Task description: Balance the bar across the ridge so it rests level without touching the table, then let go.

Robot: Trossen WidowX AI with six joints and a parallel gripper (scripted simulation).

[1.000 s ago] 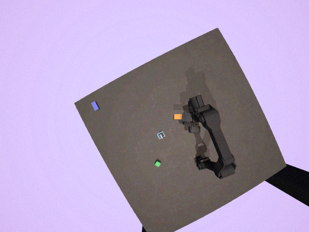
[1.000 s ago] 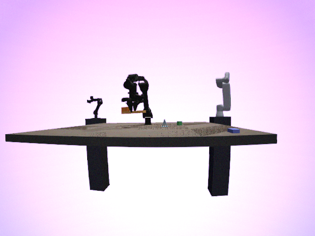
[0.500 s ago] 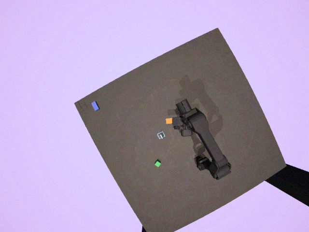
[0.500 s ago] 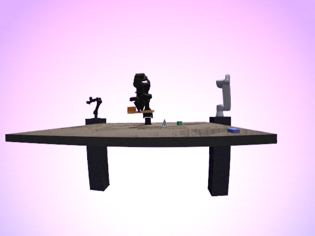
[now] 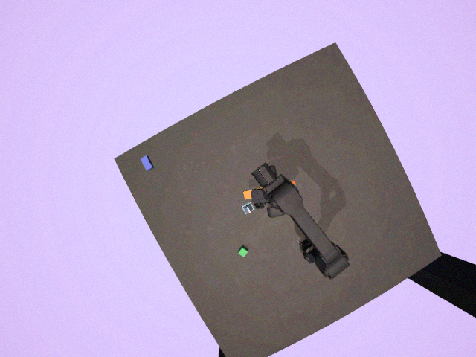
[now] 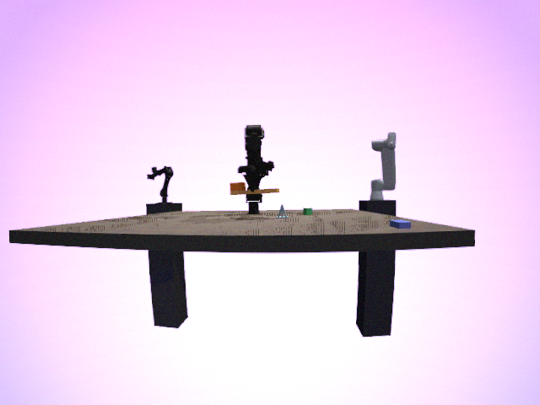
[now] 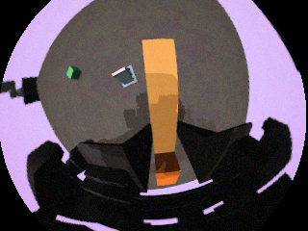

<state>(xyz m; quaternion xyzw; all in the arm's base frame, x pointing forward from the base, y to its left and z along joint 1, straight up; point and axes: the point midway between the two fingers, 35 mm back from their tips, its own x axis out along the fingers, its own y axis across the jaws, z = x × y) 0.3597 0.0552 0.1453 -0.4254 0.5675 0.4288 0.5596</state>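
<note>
My gripper tip is now 5 cm past the ridge, 11 cm to the right of it and 6 cm above it. The rest, counted from my gripper tip: green cube: 22 cm behind, 23 cm to the left, 9 cm below; blue block: 38 cm ahead, 44 cm to the left, 10 cm below.
</note>
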